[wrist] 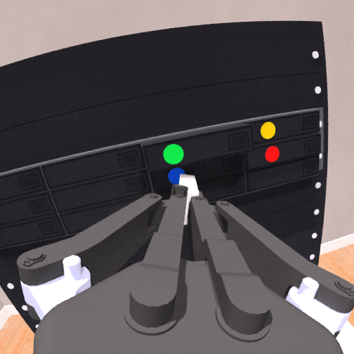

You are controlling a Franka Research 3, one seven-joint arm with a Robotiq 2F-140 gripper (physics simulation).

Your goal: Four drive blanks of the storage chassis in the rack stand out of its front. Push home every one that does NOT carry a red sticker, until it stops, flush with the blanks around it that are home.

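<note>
My gripper (185, 186) is shut and empty, its pale tips at the front of the blue-stickered blank (212, 168), just right of its sticker; contact is hard to tell. This blank lies in shadow, deeper than the green-stickered blank (205, 146) directly above it, and looks about level with the blank below it. The green-stickered blank stands out, its right side showing as a narrow step. In the rightmost column, the yellow-stickered blank (290, 127) is on top and the red-stickered blank (292, 150) is under it. Both seem to stand out a little, but their exact depth is hard to tell.
Unstickered blanks (95, 163) (19, 184) fill the two columns to the left, and another blank (287, 175) sits below the red-stickered one. Plain dark rack panels (165, 65) lie above the chassis. The rack's right edge has a row of pale holes, with the wall (342, 150) beyond.
</note>
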